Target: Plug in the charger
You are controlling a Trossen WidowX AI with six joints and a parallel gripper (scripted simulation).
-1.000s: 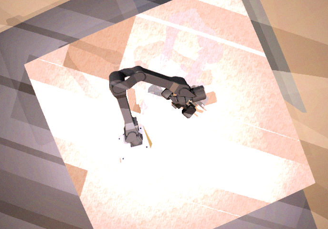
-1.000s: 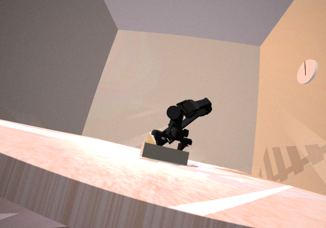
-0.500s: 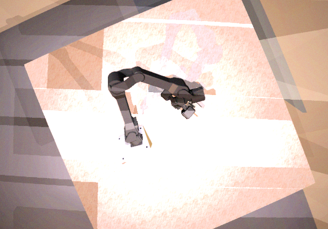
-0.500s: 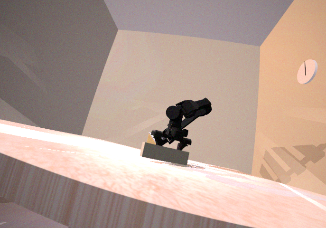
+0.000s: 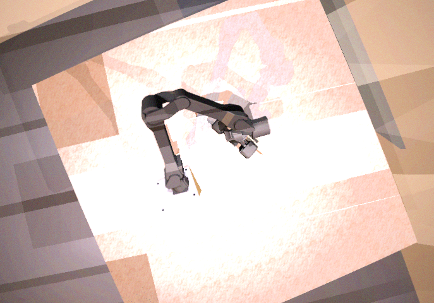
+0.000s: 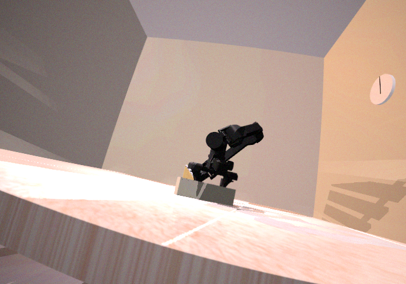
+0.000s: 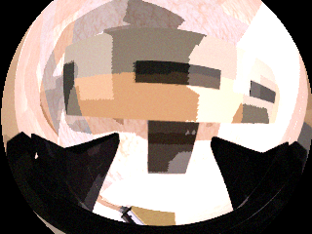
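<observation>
The two-prong charger is 20 mm ahead of my gripper tip, 10 mm to the left of it and 10 mm above it.
</observation>
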